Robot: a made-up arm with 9 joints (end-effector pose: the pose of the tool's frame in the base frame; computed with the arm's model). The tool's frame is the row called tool. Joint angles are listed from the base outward.
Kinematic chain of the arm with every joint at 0, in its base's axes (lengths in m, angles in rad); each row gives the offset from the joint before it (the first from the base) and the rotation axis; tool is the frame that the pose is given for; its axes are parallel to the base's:
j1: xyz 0 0 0.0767 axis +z
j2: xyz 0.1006 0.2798 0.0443 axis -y
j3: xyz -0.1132 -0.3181 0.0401 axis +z
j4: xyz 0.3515 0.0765 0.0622 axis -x
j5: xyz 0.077 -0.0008 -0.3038 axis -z
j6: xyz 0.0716 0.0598 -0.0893 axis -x
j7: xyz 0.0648 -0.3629 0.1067 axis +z
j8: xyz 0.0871 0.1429 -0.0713 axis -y
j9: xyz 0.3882 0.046 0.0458 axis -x
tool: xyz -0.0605 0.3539 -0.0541
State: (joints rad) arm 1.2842 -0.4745 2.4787 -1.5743 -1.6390 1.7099 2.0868 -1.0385 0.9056
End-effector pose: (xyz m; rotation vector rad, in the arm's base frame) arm -0.5747 -0.3118 0.3258 1.4268 -2.6386 0.6465
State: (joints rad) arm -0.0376 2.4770 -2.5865 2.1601 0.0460 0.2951 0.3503 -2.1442 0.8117
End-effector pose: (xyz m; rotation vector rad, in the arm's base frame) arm 0.1606 0.1187 -0.4349 0.4601 1.9648 1.1699
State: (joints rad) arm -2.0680 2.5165 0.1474 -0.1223 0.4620 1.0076 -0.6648 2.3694 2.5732
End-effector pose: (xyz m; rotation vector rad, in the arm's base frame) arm 0.3233 0.1848 0.1036 -1.1004 0.6206 -0.4074
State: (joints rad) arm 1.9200 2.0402 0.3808 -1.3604 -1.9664 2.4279 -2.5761 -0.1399 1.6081
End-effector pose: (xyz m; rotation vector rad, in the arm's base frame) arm 0.1603 0.1827 0.2525 2.4028 1.1836 1.2181
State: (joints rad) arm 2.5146 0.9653 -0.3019 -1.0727 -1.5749 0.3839 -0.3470 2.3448 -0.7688
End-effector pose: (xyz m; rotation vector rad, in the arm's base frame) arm -0.3882 -0.0988 0.1968 -1.6516 0.1595 1.1903
